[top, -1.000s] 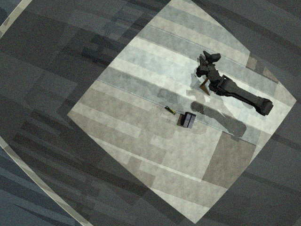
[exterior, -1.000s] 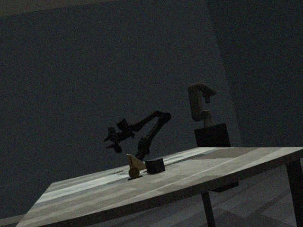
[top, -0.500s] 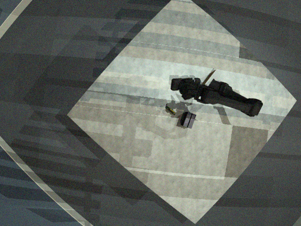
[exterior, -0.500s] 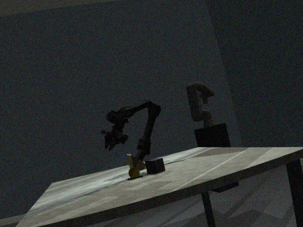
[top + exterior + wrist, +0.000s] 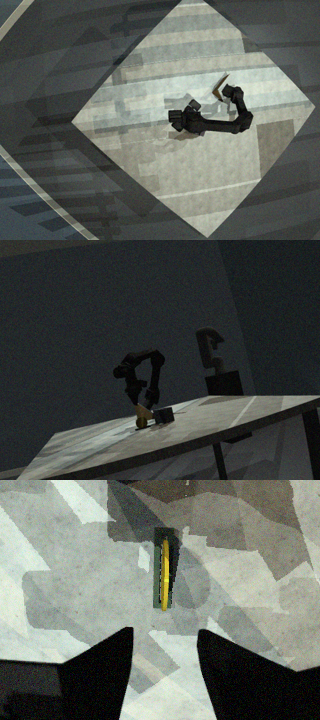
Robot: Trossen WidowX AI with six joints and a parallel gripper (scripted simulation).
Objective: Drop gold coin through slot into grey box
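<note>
Right now my gripper tip is 10 mm to the right of the gold coin and 100 mm above it.
</note>
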